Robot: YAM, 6 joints.
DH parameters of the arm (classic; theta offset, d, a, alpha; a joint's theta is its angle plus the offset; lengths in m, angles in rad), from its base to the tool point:
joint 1: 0 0.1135 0.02 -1.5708
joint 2: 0 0 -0.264 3.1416
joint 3: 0.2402 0 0.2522 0
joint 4: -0.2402 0 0.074 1.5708
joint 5: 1.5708 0 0 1.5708
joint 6: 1.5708 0.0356 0 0
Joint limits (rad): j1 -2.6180..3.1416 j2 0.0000..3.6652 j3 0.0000..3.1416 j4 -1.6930..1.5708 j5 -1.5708..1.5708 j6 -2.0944..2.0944
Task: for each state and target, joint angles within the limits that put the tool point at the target. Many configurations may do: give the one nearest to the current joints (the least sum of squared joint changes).
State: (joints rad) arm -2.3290 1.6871 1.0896 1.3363 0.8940 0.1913
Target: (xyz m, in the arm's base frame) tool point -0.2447 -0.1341 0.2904
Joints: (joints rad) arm -2.5341 1.4488 0.6330 1.4048 0.9795 0.1913
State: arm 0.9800 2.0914 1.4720 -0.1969 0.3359 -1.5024
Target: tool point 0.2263 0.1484 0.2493
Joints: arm 0.6331 1.3458 0.9753 -0.6130 0.4118 -1.5024
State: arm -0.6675 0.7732 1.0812 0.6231 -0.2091 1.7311
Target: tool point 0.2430 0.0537 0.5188
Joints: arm 0.1755 1.2245 1.3299 0.6183 -0.2979 1.7311
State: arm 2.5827 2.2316 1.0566 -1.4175 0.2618 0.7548
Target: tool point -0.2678 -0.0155 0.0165
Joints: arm 3.1416 2.4142 1.1792 -1.2935 -0.4505 0.7548
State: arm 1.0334 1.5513 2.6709 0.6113 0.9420 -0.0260
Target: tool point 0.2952 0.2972 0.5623
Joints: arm 0.8556 2.0910 2.4639 0.5170 0.9033 -0.0260
